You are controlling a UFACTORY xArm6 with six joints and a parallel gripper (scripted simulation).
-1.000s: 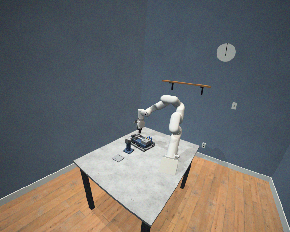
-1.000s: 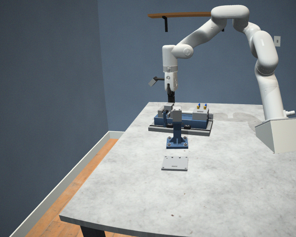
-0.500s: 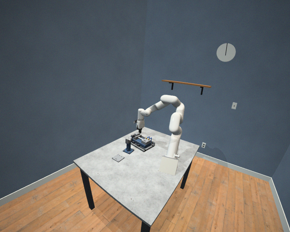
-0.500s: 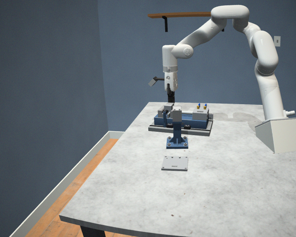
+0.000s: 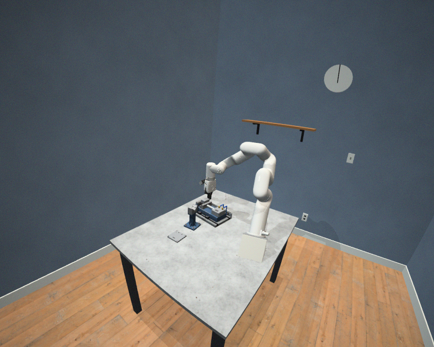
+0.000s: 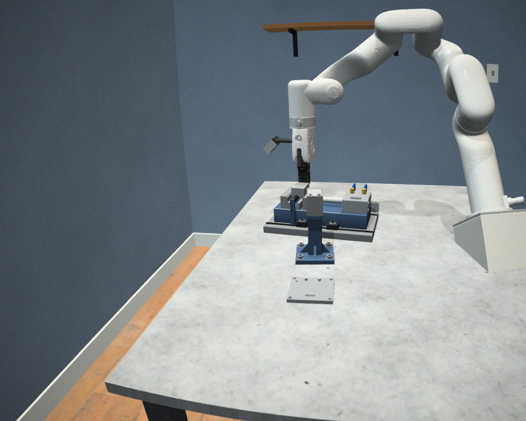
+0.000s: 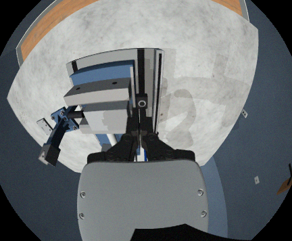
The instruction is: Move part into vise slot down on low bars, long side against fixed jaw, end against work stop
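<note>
My gripper is now 40 mm to the right of the part and 30 mm above it. Also, from my hand: fixed jaw: 60 mm to the left, 40 mm below, 30 mm ahead; then cylinder rod: 90 mm behind, 60 mm to the left, 40 mm below; then work stop: 110 mm to the left, 30 mm below.
</note>
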